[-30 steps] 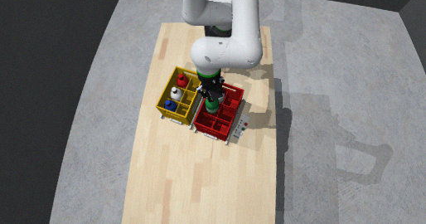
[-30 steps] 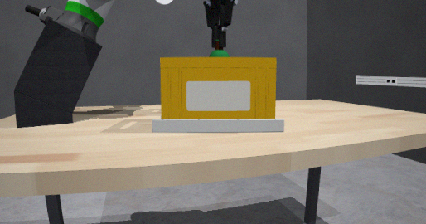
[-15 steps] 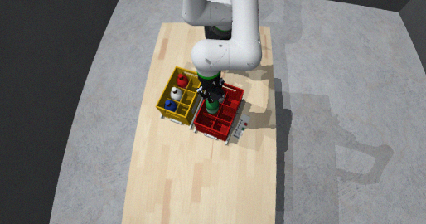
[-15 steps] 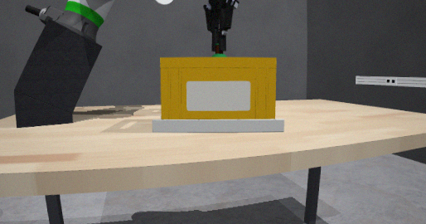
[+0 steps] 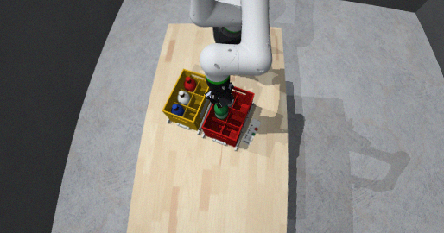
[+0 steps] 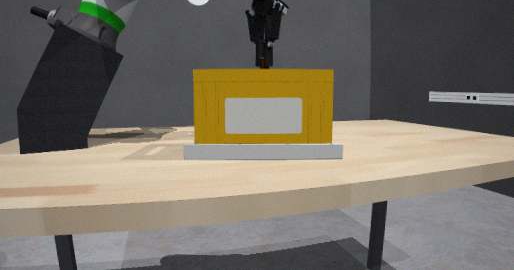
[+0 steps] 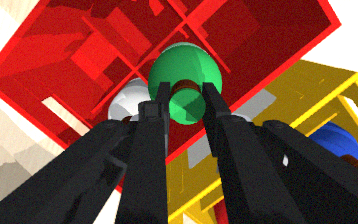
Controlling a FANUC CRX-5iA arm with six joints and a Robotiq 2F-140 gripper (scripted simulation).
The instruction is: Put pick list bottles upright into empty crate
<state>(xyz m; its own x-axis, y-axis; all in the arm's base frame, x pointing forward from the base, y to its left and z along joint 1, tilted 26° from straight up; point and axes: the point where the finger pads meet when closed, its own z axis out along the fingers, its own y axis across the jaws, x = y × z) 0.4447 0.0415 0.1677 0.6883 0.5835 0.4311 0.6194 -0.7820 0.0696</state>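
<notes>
Now: the green bottle 8 cm below my hand. From my hand the other things lie so: red crate: 1 cm ahead, 4 cm to the left, 15 cm below; then yellow crate: 2 cm behind, 19 cm to the right, 15 cm below; then blue bottle: 7 cm ahead, 24 cm to the right, 15 cm below.
</notes>
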